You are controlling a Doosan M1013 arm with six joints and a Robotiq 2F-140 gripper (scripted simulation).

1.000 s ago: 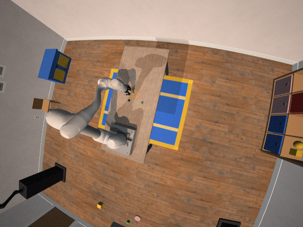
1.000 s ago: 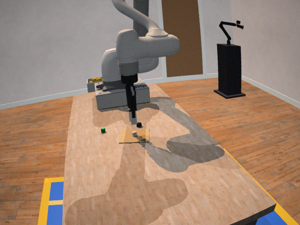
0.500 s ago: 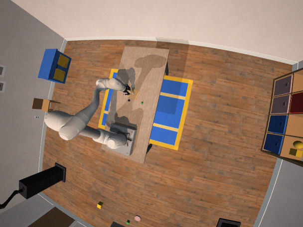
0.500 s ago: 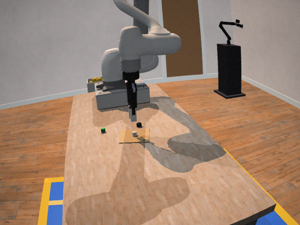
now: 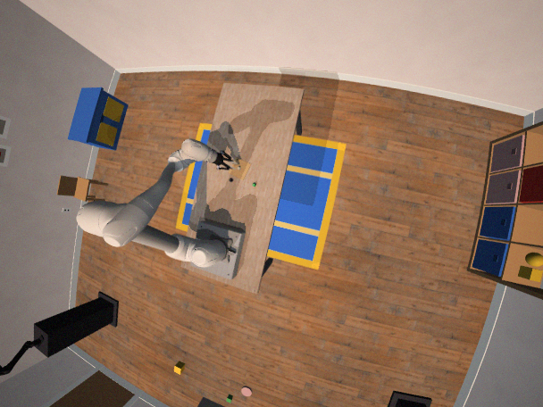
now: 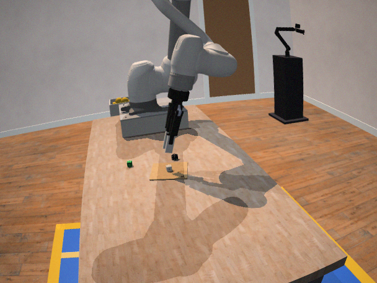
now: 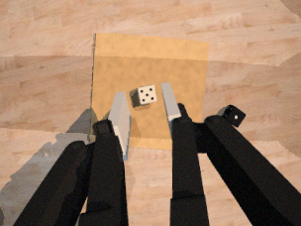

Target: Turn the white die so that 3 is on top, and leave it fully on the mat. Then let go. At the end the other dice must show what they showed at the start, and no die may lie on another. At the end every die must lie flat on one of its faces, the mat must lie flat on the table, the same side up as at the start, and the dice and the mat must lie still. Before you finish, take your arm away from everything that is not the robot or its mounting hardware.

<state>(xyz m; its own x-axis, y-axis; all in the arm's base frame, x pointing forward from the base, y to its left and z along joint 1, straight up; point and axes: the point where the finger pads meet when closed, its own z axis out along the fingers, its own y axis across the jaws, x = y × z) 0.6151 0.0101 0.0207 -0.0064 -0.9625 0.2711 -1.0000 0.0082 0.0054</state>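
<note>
My hand is 100 mm above the white die and 10 mm to the left of it. Round my hand: black die (110 mm below, 100 mm behind, 40 mm to the left); then tan mat (120 mm below, 10 mm to the right); then green die (150 mm to the right, 110 mm below, 110 mm behind).
</note>
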